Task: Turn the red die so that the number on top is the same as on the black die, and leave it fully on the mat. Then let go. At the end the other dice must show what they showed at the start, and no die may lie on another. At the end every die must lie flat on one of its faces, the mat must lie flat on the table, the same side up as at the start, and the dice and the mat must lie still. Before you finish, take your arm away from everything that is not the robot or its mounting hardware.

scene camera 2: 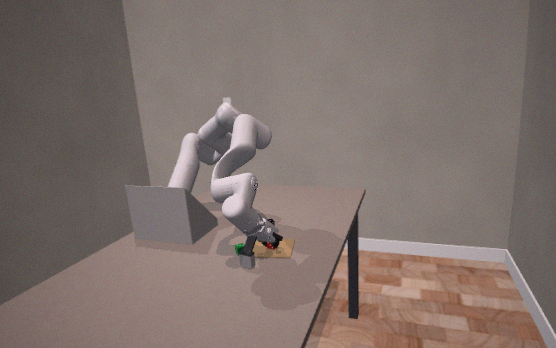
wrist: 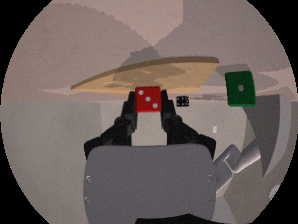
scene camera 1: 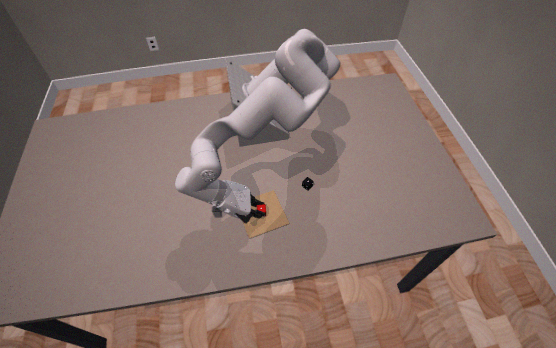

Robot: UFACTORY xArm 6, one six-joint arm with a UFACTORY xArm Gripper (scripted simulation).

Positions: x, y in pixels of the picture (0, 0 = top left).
Scene:
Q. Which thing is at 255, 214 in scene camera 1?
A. The gripper.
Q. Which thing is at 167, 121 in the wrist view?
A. The gripper.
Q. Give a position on a tan mat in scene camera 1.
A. At 275, 217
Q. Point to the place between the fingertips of the gripper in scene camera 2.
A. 272, 243

